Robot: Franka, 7 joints.
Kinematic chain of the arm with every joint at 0, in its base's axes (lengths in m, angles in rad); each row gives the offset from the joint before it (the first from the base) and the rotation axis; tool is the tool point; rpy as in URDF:
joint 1: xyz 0 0 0.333 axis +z
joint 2: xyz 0 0 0 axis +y
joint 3: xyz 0 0 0.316 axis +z
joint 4: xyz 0.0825 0 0 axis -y
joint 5: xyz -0.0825 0 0.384 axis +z
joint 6: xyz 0 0 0 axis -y
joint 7: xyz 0.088 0 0 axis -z
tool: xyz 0 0 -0.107 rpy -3.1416 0 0
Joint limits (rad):
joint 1: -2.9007..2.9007
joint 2: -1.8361..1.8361
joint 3: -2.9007..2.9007
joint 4: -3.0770..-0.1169
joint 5: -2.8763..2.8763
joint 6: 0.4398..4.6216
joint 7: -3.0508..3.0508
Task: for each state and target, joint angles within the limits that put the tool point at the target. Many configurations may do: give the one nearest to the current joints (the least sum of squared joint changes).
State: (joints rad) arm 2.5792 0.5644 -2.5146 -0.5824 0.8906 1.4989 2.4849
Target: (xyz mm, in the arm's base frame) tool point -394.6 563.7 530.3
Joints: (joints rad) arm 2.6631 1.3589 -2.1176 -0.6050 0.9253 0.9375 2.4849
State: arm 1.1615 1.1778 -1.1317 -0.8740 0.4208 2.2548 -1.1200
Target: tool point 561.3 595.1 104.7
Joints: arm 1.1602 1.6206 -0.9728 -0.6530 0.4229 2.4396 -1.1200
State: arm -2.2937 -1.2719 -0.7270 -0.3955 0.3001 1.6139 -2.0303
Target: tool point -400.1 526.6 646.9
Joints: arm -1.6007 -1.3988 -1.1260 -0.9360 0.1784 1.4406 -2.0303
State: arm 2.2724 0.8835 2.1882 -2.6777 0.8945 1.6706 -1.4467
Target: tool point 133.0 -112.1 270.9
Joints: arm 2.5598 0.5287 2.3629 -3.0770 0.6159 1.4359 -1.4467
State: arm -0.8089 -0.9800 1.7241 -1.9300 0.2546 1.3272 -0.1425
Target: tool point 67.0 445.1 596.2
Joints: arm -0.3366 -1.0874 1.1314 -1.7359 0.0922 1.1046 -0.1425
